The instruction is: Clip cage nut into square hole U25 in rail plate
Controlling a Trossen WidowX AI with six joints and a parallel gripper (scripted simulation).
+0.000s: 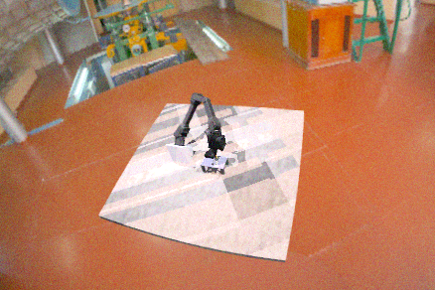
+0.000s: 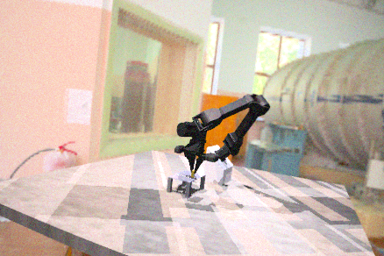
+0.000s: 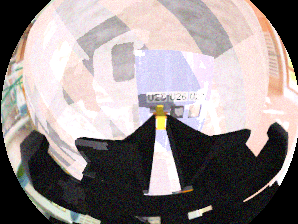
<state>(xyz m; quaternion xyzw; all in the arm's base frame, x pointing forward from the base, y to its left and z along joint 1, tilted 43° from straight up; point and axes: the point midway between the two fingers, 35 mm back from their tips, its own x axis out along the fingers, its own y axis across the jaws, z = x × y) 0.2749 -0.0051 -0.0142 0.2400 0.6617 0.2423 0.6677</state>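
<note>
My gripper tip is now 10 mm above the small yellow cage nut. Also, from my gripper tip: label 20 mm ahead, 30 mm to the right, 20 mm below.
</note>
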